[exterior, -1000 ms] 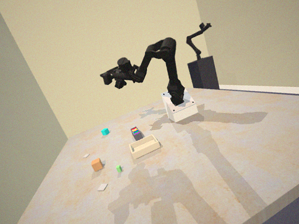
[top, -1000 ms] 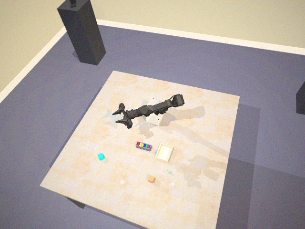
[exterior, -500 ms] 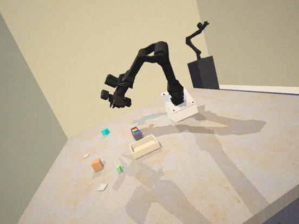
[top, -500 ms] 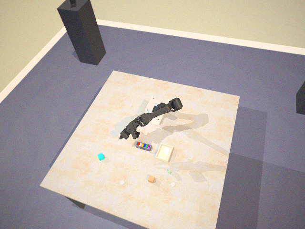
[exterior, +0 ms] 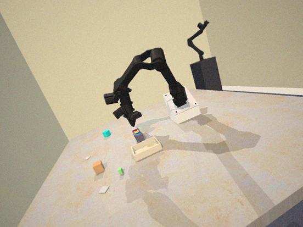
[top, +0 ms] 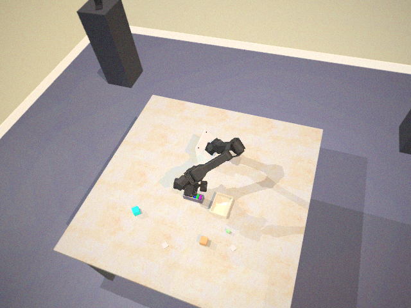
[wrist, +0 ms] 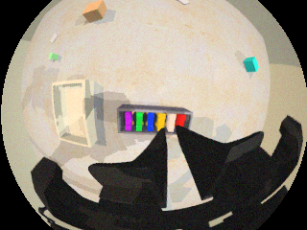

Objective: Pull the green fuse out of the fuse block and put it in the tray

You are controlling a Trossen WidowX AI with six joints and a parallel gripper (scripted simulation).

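Right now the green fuse is 50 mm below my gripper tip, 40 mm to the left of it and 10 mm behind it. Round my gripper tip: orange cube 230 mm ahead, 160 mm to the left, 60 mm below; then beige tray 190 mm to the left, 80 mm below, 10 mm behind; then small green block 270 mm to the left, 130 mm ahead, 70 mm below.
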